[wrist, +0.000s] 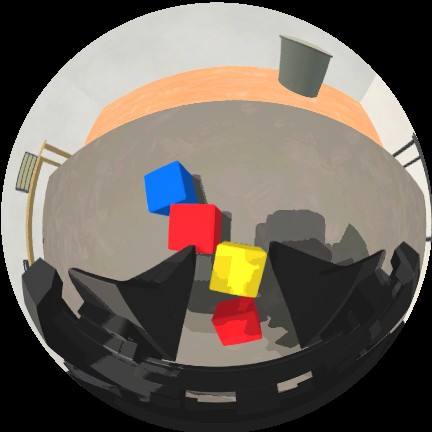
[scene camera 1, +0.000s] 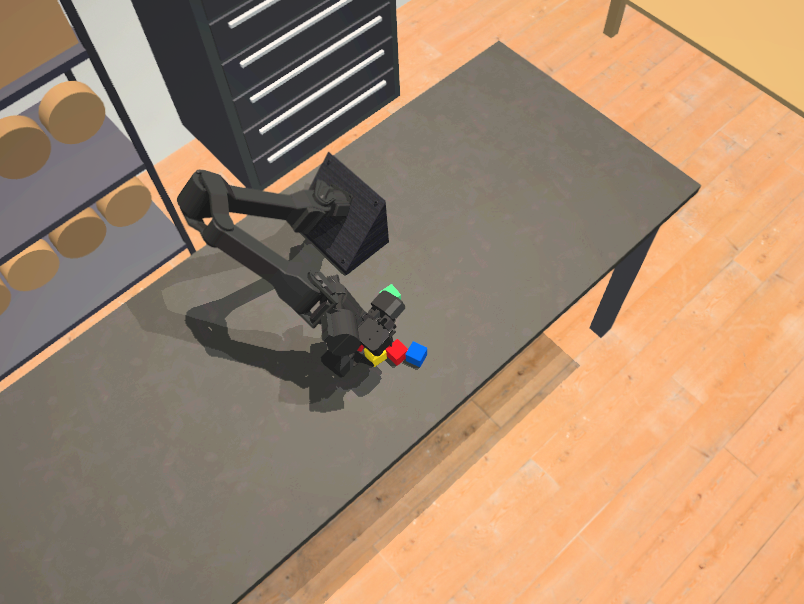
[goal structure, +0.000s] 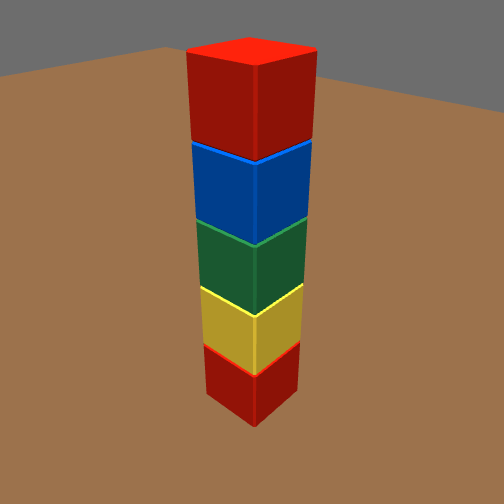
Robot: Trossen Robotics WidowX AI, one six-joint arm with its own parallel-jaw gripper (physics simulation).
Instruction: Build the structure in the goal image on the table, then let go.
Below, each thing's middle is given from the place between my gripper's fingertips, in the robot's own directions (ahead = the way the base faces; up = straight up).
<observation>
Now: the yellow cube (wrist: 237,268) 20 mm behind my hand and 10 mm below it. Round my hand: blue cube (wrist: 170,184) 50 mm ahead, 50 mm to the left, 10 mm below.
</observation>
